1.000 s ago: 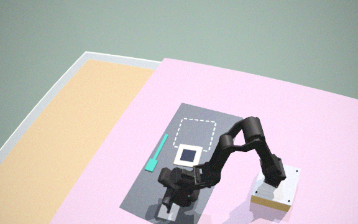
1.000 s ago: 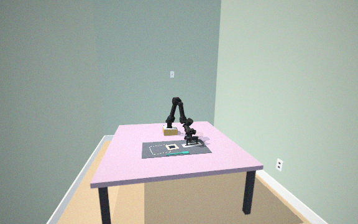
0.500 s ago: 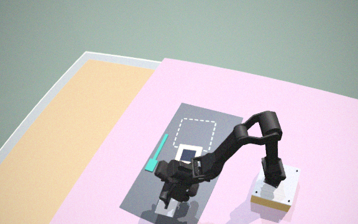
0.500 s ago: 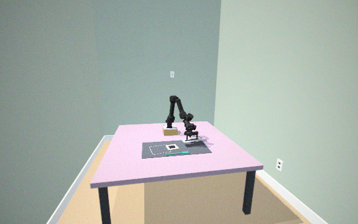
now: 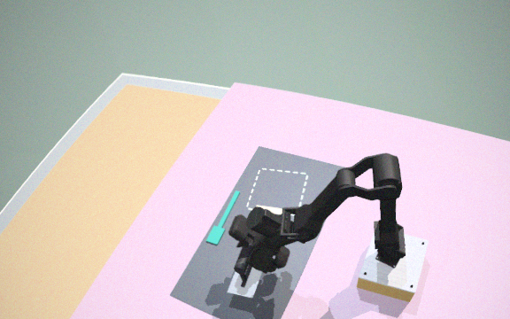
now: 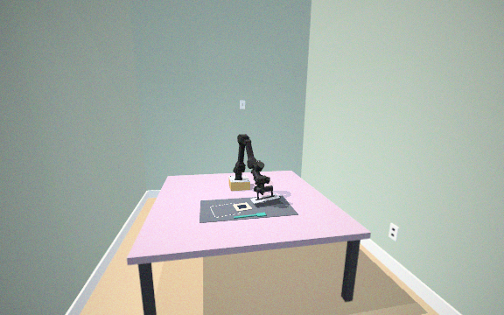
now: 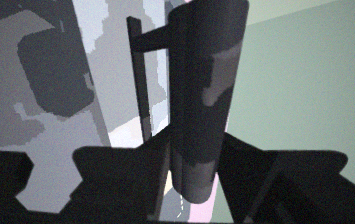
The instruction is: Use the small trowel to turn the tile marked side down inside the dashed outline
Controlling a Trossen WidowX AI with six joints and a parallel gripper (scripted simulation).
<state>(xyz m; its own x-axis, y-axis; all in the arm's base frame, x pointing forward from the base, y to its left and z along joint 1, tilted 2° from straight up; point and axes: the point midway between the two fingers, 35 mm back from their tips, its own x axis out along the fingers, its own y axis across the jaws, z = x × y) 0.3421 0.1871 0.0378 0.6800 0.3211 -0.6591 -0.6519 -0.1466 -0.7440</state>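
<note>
Now: the tile 3 cm ahead of my gripper tip, 15 cm to the right of it and 9 cm below it. Also, from my gripper tip: grey mat 3 cm ahead, 12 cm to the right, 11 cm below; then teal trowel 16 cm ahead, 7 cm to the right, 9 cm below.
</note>
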